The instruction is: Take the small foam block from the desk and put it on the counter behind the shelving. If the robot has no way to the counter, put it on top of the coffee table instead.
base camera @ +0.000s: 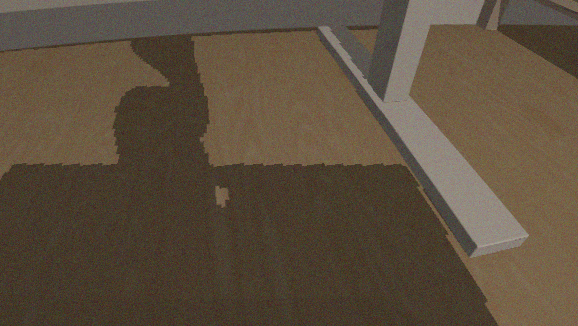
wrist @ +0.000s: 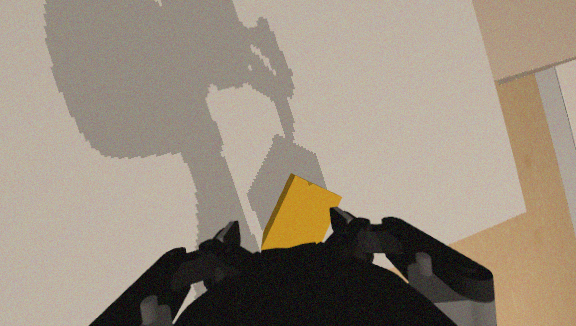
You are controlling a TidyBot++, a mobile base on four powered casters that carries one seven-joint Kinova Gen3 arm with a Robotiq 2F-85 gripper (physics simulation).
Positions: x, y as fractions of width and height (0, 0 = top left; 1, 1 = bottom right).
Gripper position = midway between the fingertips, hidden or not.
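Observation:
In the wrist view I see my gripper (wrist: 0.50, 0.69), a small yellow foam block (wrist: 0.52, 0.66) and a desk (wrist: 0.23, 0.41). The base camera view shows the desk (base camera: 0.83, 0.69) too. The small yellow foam block is out of frame in the base camera view.

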